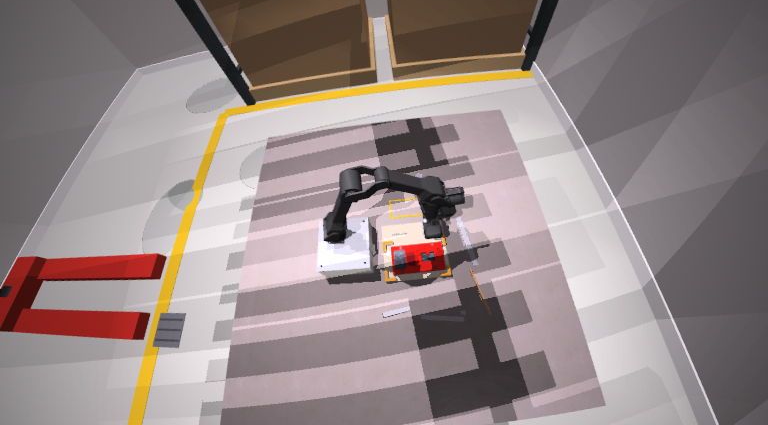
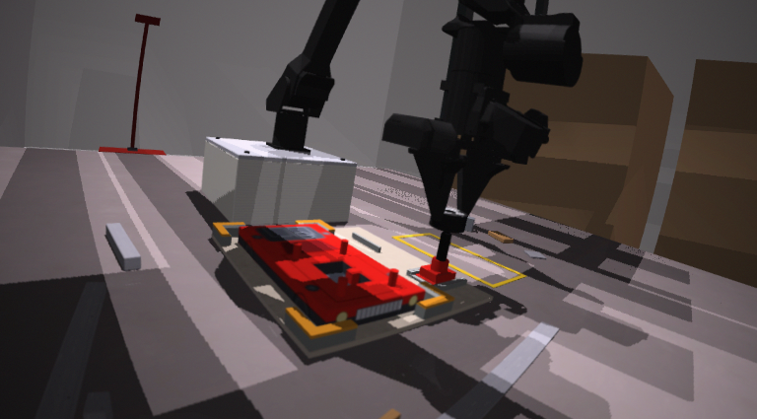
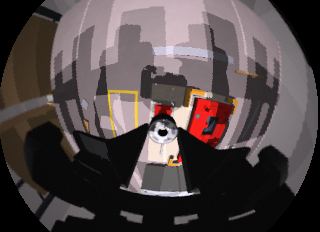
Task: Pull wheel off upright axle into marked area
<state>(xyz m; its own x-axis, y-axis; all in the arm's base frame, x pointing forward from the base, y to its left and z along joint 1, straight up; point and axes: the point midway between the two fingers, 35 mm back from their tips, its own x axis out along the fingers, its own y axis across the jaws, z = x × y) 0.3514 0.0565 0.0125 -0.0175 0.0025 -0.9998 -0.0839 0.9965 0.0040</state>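
The dark upright axle lies 40 mm below my gripper tip. From my gripper tip the other things lie so: dark wheel: right at my gripper tip.
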